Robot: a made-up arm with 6 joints. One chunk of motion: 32 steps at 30 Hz.
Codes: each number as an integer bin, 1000 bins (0 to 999) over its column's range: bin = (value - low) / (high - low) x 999, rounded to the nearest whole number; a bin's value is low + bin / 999 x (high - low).
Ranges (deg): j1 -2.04..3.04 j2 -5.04..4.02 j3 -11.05..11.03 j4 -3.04..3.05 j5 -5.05..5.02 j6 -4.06..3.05
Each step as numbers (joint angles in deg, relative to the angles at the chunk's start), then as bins.
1 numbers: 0.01 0.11 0.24 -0.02 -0.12 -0.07
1 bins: 403 568 511 495 489 561
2 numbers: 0.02 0.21 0.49 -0.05 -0.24 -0.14
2 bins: 405 579 522 490 477 551
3 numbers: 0.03 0.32 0.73 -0.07 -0.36 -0.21
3 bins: 407 591 533 487 465 541
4 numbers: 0.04 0.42 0.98 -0.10 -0.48 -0.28
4 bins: 409 602 544 482 453 531
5 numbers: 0.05 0.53 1.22 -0.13 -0.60 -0.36
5 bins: 411 614 555 477 441 520
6 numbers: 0.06 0.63 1.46 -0.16 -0.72 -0.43
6 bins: 413 625 566 472 430 510
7 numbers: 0.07 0.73 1.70 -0.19 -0.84 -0.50
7 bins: 415 636 577 468 418 500
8 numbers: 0.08 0.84 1.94 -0.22 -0.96 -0.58
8 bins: 417 648 588 463 406 489
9 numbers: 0.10 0.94 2.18 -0.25 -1.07 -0.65
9 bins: 421 659 599 458 395 479
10 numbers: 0.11 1.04 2.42 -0.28 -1.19 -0.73
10 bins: 423 670 609 453 383 468
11 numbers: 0.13 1.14 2.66 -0.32 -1.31 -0.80
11 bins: 427 681 620 446 371 458
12 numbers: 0.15 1.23 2.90 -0.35 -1.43 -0.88
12 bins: 431 691 631 441 359 447
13 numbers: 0.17 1.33 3.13 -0.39 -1.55 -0.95
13 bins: 435 702 642 435 347 437
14 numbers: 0.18 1.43 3.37 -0.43 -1.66 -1.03
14 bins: 437 713 652 428 336 426
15 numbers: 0.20 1.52 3.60 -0.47 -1.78 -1.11
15 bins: 441 723 663 422 324 414
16 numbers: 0.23 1.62 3.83 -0.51 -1.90 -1.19
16 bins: 446 734 673 415 312 403
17 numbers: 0.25 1.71 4.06 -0.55 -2.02 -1.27
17 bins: 450 744 684 408 301 392
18 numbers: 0.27 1.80 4.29 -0.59 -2.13 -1.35
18 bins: 454 754 694 402 290 381
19 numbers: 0.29 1.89 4.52 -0.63 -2.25 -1.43
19 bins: 458 764 704 395 278 370
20 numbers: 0.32 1.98 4.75 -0.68 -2.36 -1.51
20 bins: 464 774 715 387 267 358
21 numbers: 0.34 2.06 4.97 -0.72 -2.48 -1.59
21 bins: 468 783 725 381 255 347
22 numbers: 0.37 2.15 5.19 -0.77 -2.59 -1.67
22 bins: 474 793 735 372 244 336
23 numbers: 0.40 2.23 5.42 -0.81 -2.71 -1.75
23 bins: 480 802 745 366 232 325
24 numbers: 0.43 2.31 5.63 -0.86 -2.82 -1.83
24 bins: 486 810 755 358 221 313
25 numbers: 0.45 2.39 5.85 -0.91 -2.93 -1.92
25 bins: 490 819 765 349 210 301
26 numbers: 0.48 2.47 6.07 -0.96 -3.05 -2.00
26 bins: 496 828 775 341 198 289
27 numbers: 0.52 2.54 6.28 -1.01 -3.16 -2.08
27 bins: 503 836 784 333 187 278
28 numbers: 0.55 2.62 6.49 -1.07 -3.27 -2.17
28 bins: 509 845 794 323 177 266
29 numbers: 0.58 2.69 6.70 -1.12 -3.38 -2.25
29 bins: 515 852 803 315 166 254
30 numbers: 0.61 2.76 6.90 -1.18 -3.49 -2.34
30 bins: 521 860 812 305 155 242
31 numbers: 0.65 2.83 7.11 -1.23 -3.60 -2.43
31 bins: 529 868 822 297 144 229
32 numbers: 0.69 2.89 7.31 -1.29 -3.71 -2.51
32 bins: 537 874 831 287 133 218
